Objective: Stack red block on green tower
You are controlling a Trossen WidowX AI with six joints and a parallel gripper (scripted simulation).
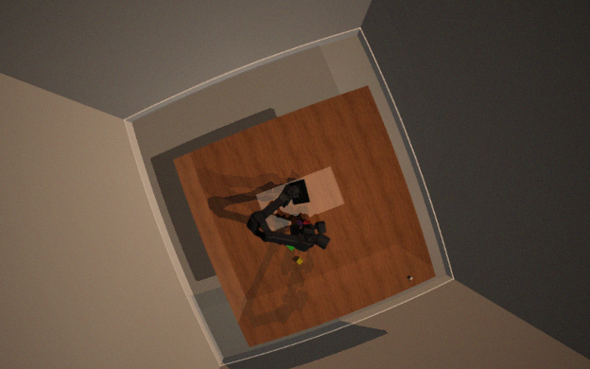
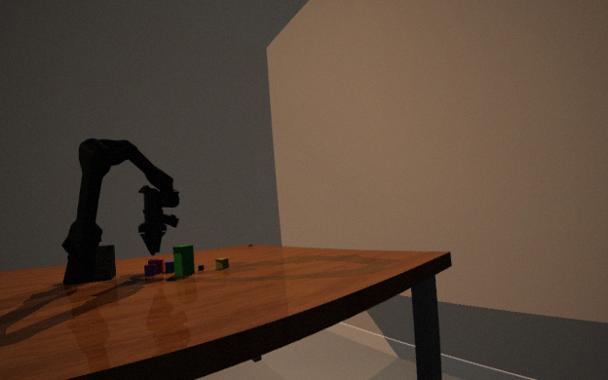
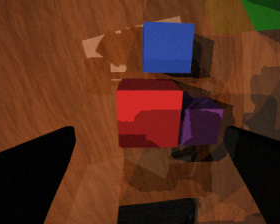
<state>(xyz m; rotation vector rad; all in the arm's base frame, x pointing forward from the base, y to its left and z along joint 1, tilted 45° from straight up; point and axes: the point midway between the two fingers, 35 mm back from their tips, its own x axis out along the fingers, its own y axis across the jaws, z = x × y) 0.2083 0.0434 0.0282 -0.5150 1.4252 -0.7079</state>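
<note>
Now: gripper tip 40 mm above the red block. The rest, counted from my gripper tip: blue block: 40 mm below, 40 mm ahead, 20 mm to the right; then green block: 110 mm to the right, 80 mm ahead; then purple block: 40 mm to the right, 40 mm below, 20 mm behind.
</note>
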